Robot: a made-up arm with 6 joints. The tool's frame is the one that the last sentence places. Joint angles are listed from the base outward.
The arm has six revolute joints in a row. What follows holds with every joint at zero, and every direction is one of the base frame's. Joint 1 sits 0.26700 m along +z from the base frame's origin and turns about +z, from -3.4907 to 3.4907 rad. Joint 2 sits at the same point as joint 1 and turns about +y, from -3.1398 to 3.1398 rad. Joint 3 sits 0.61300 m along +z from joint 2 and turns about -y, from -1.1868 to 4.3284 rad. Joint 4 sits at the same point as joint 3 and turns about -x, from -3.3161 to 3.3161 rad. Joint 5 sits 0.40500 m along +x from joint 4 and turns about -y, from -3.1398 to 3.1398 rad. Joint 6 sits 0.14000 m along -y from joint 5 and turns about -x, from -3.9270 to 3.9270 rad. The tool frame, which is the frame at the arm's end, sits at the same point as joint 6; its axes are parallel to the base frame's.
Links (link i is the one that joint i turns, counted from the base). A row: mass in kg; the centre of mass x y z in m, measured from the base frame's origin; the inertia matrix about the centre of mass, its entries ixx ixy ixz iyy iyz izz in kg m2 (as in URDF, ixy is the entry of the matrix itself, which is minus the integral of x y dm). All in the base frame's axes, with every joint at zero. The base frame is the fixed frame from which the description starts. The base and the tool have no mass.
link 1: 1.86; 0.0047 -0.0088 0.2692; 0.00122 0 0 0.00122 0 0.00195
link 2: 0.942; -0.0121 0.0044 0.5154; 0.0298 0 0 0.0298 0 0.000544
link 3: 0.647; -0.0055 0.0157 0.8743; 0.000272 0 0 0.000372 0 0.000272
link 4: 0.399; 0.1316 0.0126 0.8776; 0.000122 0 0 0.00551 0 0.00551
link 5: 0.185; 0.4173 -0.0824 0.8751; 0.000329 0 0 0.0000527 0 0.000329
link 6: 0.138; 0.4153 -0.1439 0.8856; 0.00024 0 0 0.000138 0 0.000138
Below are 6 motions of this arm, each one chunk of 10 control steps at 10 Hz.
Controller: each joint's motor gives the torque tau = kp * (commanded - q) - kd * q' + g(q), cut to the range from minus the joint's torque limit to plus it. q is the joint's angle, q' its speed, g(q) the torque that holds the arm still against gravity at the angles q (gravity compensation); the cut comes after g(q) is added. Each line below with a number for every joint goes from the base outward.
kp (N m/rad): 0.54 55 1.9 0.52 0.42 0.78
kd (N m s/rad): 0.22 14 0.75 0.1 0.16 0.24
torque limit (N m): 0.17 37 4.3 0.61 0.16 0.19
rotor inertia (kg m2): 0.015 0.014 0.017 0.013 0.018 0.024
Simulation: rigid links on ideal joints. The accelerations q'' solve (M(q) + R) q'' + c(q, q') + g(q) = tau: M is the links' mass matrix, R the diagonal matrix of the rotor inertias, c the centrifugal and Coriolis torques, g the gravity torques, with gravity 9.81 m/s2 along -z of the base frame. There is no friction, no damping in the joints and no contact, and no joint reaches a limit. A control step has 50 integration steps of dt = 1/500 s. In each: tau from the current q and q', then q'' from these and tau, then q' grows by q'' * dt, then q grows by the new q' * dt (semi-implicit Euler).
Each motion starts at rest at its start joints. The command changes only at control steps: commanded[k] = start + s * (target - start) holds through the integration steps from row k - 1 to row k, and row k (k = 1, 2, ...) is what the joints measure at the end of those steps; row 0 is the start. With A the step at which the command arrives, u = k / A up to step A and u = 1 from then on. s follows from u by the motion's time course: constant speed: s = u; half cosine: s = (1 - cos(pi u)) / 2; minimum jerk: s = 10 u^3 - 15 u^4 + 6 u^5; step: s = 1 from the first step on.
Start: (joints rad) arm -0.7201 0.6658 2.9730 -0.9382 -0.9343 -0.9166
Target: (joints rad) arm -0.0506 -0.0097 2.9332 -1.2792 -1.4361 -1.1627
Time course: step
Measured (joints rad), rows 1 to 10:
1: -0.7150 0.5189 2.8341 -0.9948 -0.9902 -0.9475
2: -0.6822 0.3383 2.7532 -1.1266 -1.0836 -1.0027
3: -0.5912 0.2080 2.7765 -1.2716 -1.1717 -1.0547
4: -0.4794 0.1212 2.8393 -1.3904 -1.2437 -1.0952
5: -0.3894 0.0655 2.9032 -1.4476 -1.2983 -1.1232
6: -0.3193 0.0313 2.9524 -1.4466 -1.3386 -1.1410
7: -0.2604 0.0114 2.9823 -1.4094 -1.3677 -1.1514
8: -0.2077 0.0004 2.9952 -1.3584 -1.3887 -1.1571
9: -0.1593 -0.0054 2.9962 -1.3098 -1.4036 -1.1601
10: -0.1150 -0.0082 2.9903 -1.2727 -1.4142 -1.1615

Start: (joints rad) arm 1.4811 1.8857 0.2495 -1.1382 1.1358 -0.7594
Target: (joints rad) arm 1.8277 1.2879 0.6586 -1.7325 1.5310 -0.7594
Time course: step
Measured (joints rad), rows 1 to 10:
1: 1.4794 1.7564 0.2119 -1.2486 1.1578 -0.7604
2: 1.4775 1.5945 0.2711 -1.4437 1.2206 -0.7601
3: 1.4784 1.4799 0.3932 -1.6158 1.2943 -0.7598
4: 1.4832 1.4048 0.5159 -1.7342 1.3600 -0.7600
5: 1.4917 1.3563 0.6126 -1.7992 1.4120 -0.7605
6: 1.5034 1.3256 0.6777 -1.8219 1.4508 -0.7608
7: 1.5177 1.3071 0.7148 -1.8160 1.4785 -0.7609
8: 1.5342 1.2966 0.7305 -1.7947 1.4977 -0.7608
9: 1.5523 1.2912 0.7319 -1.7686 1.5106 -0.7605
10: 1.5718 1.2887 0.7249 -1.7453 1.5190 -0.7603

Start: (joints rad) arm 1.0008 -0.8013 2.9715 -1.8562 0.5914 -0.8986
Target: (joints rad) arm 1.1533 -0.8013 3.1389 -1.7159 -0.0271 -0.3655
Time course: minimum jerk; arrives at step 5
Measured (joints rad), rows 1 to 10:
1: 1.0008 -0.8012 2.9724 -1.8551 0.5882 -0.8949
2: 1.0009 -0.8009 2.9779 -1.8479 0.5678 -0.8718
3: 1.0013 -0.8004 2.9922 -1.8288 0.5133 -0.8118
4: 1.0025 -0.8001 3.0151 -1.7983 0.4245 -0.7179
5: 1.0050 -0.8003 3.0414 -1.7647 0.3217 -0.6155
6: 1.0092 -0.8008 3.0662 -1.7367 0.2264 -0.5278
7: 1.0151 -0.8013 3.0871 -1.7185 0.1485 -0.4631
8: 1.0226 -0.8017 3.1034 -1.7095 0.0898 -0.4197
9: 1.0314 -0.8018 3.1155 -1.7076 0.0478 -0.3928
10: 1.0412 -0.8019 3.1241 -1.7098 0.0190 -0.3775

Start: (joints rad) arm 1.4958 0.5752 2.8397 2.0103 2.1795 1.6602
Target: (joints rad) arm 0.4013 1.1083 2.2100 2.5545 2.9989 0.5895
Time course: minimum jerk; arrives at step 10
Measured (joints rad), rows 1 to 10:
1: 1.4957 0.5762 2.8400 2.0105 2.1801 1.6591
2: 1.4951 0.5830 2.8409 2.0127 2.1846 1.6509
3: 1.4921 0.6029 2.8393 2.0214 2.1999 1.6240
4: 1.4841 0.6412 2.8278 2.0439 2.2338 1.5669
5: 1.4708 0.6986 2.7976 2.0877 2.2914 1.4735
6: 1.4541 0.7706 2.7429 2.1568 2.3727 1.3462
7: 1.4356 0.8491 2.6639 2.2487 2.4719 1.1964
8: 1.4158 0.9243 2.5670 2.3557 2.5788 1.0415
9: 1.3947 0.9877 2.4630 2.4660 2.6811 0.9003
10: 1.3720 1.0347 2.3647 2.5666 2.7687 0.7870

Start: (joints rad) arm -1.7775 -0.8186 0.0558 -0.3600 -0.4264 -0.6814
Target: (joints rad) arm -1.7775 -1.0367 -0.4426 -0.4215 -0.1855 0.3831
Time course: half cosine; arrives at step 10
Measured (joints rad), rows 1 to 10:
1: -1.7775 -0.8198 0.0541 -0.3600 -0.4258 -0.6783
2: -1.7774 -0.8249 0.0469 -0.3603 -0.4230 -0.6636
3: -1.7773 -0.8359 0.0307 -0.3613 -0.4161 -0.6274
4: -1.7772 -0.8533 0.0040 -0.3636 -0.4038 -0.5633
5: -1.7771 -0.8763 -0.0332 -0.3675 -0.3857 -0.4702
6: -1.7771 -0.9035 -0.0796 -0.3732 -0.3624 -0.3521
7: -1.7772 -0.9324 -0.1323 -0.3805 -0.3353 -0.2175
8: -1.7774 -0.9604 -0.1879 -0.3893 -0.3063 -0.0778
9: -1.7776 -0.9850 -0.2423 -0.3993 -0.2780 0.0545
10: -1.7779 -1.0038 -0.2914 -0.4100 -0.2529 0.1667

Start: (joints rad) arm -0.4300 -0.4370 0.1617 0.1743 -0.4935 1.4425
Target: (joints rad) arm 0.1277 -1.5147 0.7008 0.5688 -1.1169 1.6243
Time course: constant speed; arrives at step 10
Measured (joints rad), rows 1 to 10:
1: -0.4258 -0.4606 0.1508 0.1689 -0.4988 1.4447
2: -0.4149 -0.5134 0.1442 0.1601 -0.5158 1.4510
3: -0.3991 -0.5871 0.1545 0.1610 -0.5446 1.4612
4: -0.3805 -0.6740 0.1838 0.1819 -0.5830 1.4743
5: -0.3607 -0.7692 0.2286 0.2249 -0.6283 1.4895
6: -0.3408 -0.8694 0.2844 0.2855 -0.6782 1.5059
7: -0.3211 -0.9727 0.3469 0.3561 -0.7312 1.5230
8: -0.3021 -1.0781 0.4126 0.4290 -0.7864 1.5406
9: -0.2835 -1.1847 0.4790 0.4982 -0.8432 1.5585
10: -0.2652 -1.2921 0.5445 0.5602 -0.9014 1.5764

